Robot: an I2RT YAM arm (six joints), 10 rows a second.
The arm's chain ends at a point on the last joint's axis. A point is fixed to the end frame.
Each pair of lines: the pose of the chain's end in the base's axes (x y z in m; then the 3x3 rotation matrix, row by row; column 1 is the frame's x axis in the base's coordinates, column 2 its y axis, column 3 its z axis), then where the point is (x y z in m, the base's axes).
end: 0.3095, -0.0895, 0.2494; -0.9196, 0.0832, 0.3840; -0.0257, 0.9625, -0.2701; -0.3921, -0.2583, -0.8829
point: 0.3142 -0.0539 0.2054
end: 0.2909, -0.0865, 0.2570; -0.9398, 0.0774, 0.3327; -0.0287, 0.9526, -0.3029; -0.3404, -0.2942, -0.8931
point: 0.2935 -0.0524 0.2117
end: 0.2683, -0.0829, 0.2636; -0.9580, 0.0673, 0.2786; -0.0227, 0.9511, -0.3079; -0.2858, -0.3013, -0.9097
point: 0.2685 -0.0490 0.2181
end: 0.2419, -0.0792, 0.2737; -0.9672, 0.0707, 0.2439; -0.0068, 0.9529, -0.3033; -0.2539, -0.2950, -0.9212
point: 0.2411 -0.0449 0.2285
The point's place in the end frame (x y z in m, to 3 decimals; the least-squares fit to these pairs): 0.012 0.046 0.031
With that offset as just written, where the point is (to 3 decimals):
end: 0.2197, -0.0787, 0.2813; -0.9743, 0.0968, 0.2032; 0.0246, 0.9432, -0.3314; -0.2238, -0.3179, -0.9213
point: 0.219 -0.045 0.235
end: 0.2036, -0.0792, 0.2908; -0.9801, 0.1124, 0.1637; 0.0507, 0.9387, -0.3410; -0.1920, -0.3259, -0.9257
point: 0.202 -0.046 0.245
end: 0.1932, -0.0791, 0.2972; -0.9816, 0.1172, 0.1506; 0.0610, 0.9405, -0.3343; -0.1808, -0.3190, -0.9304
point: 0.191 -0.045 0.252
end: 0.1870, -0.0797, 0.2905; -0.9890, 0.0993, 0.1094; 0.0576, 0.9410, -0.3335; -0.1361, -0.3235, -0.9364
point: 0.183 -0.046 0.245
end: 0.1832, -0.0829, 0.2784; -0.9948, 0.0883, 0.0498; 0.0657, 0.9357, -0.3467; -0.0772, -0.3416, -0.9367
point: 0.177 -0.050 0.233
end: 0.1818, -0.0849, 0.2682; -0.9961, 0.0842, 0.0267; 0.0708, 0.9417, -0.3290; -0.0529, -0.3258, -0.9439
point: 0.175 -0.051 0.223
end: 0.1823, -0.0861, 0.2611; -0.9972, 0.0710, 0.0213; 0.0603, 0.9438, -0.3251; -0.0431, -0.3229, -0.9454
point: 0.174 -0.052 0.216
